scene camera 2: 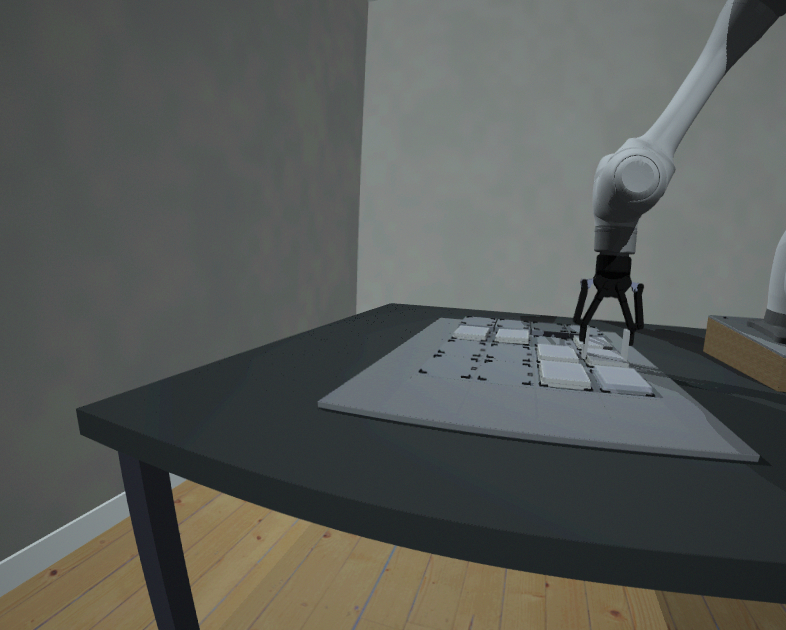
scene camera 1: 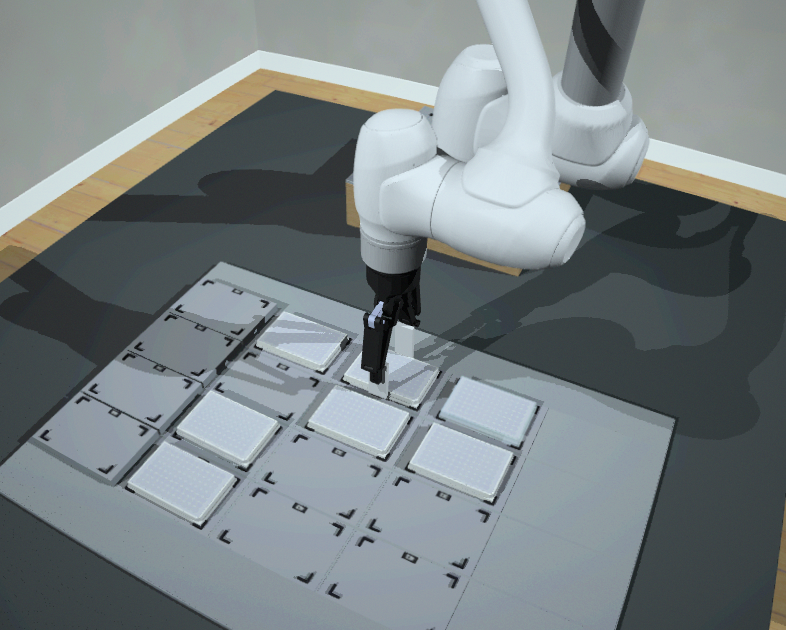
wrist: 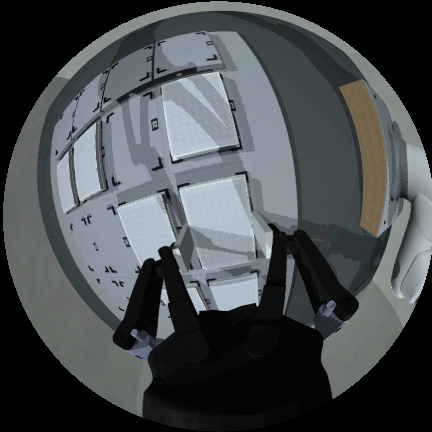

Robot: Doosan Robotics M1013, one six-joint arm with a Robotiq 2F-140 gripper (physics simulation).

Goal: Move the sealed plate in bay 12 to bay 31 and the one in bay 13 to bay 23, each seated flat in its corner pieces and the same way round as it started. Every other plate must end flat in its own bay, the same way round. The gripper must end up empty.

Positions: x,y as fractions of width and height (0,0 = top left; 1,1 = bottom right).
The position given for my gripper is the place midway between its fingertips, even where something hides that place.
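Scene camera 1 gives me my gripper (scene camera 1: 0.50,0.60), together with a bay 23 (scene camera 1: 0.33,0.61) and a bay 31 (scene camera 1: 0.52,0.82). In scene camera 2 I see the gripper (scene camera 2: 0.77,0.57) again, and the bay 31 (scene camera 2: 0.63,0.59) as well. The wrist view has my gripper (wrist: 0.51,0.52) too, and it shows me the bay 23 (wrist: 0.31,0.34), a bay 12 (wrist: 0.53,0.39) and a bay 13 (wrist: 0.52,0.36).
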